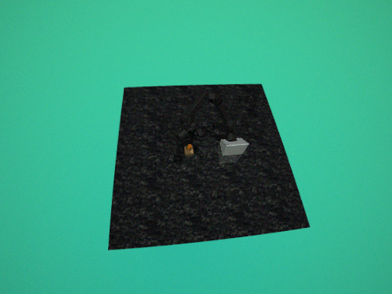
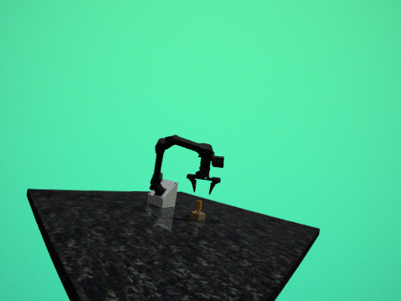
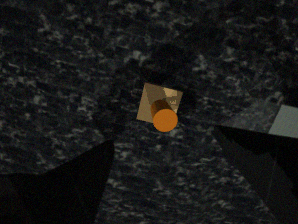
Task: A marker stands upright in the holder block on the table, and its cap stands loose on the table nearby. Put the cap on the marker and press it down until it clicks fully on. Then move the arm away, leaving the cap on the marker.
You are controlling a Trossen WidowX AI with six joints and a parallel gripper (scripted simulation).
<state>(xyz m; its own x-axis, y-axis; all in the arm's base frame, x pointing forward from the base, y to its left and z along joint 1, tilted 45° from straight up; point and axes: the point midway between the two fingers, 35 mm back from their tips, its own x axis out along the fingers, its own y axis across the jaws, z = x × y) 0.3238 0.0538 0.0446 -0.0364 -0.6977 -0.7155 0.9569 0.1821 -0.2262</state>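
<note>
Right now my gripper tip is 7 cm above the orange cap. From my gripper tip the other things lie so: marker: 7 cm below; then holder block: 12 cm below.
</note>
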